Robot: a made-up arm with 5 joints.
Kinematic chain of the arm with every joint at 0, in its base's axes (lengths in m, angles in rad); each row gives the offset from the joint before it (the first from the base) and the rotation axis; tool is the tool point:
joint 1: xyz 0 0 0.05 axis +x
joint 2: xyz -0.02 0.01 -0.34 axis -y
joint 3: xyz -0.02 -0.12 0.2 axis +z
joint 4: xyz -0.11 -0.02 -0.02 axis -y
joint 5: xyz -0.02 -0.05 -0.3 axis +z
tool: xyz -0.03 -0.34 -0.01
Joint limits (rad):
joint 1: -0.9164..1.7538
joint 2: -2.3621..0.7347
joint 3: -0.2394..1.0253
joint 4: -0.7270..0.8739
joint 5: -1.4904..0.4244
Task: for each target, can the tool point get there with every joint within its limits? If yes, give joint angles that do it. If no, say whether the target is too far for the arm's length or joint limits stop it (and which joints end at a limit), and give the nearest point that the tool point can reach.
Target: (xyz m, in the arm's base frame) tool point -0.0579 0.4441 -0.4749
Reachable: yes | joints 1.5342 -1.0828 0.1698 0.5851 0.0790
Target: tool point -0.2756 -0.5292 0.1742
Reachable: yes | joints -0.6663 -1.0070 0.0412 0.1848 -0.3852
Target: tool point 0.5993 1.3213 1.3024
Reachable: no: too far | nearest point 0.1723 0.7246 0.0280 | short by 1.470 m
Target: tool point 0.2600 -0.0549 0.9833
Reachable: no: joint limits stop it (at a limit: joint 1, joint 4) | nearest point 0.1404 -0.1712 0.5280 | short by 0.485 m
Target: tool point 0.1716 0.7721 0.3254
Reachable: no: joint limits stop it (at a limit: joint 1, joint 3, joint 4, joint 5) | nearest point 0.1371 0.7407 0.0310 | short by 0.298 m
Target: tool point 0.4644 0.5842 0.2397
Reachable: no: joint limits stop it (at a limit: joint 1, joint 3, joint 4, joint 5) | nearest point 0.3434 0.5607 -0.0023 | short by 0.272 m
